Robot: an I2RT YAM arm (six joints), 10 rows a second.
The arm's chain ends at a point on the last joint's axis. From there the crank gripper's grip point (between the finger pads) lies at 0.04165 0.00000 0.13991 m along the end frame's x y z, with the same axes.
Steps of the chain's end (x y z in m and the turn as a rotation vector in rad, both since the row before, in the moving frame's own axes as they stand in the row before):
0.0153, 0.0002, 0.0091, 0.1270, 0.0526, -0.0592
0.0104, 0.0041, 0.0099, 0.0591, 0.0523, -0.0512
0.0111, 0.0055, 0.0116, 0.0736, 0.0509, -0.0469
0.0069, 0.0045, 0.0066, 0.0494, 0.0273, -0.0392
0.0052, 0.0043, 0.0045, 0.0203, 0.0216, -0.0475
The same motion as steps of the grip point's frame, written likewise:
0.0220, -0.0200, 0.0054, 0.1270, 0.0526, -0.0592
0.0174, -0.0064, 0.0072, 0.0591, 0.0523, -0.0512
0.0179, -0.0068, 0.0089, 0.0736, 0.0509, -0.0469
0.0105, -0.0041, 0.0052, 0.0494, 0.0273, -0.0392
0.0081, -0.0006, 0.0035, 0.0203, 0.0216, -0.0475

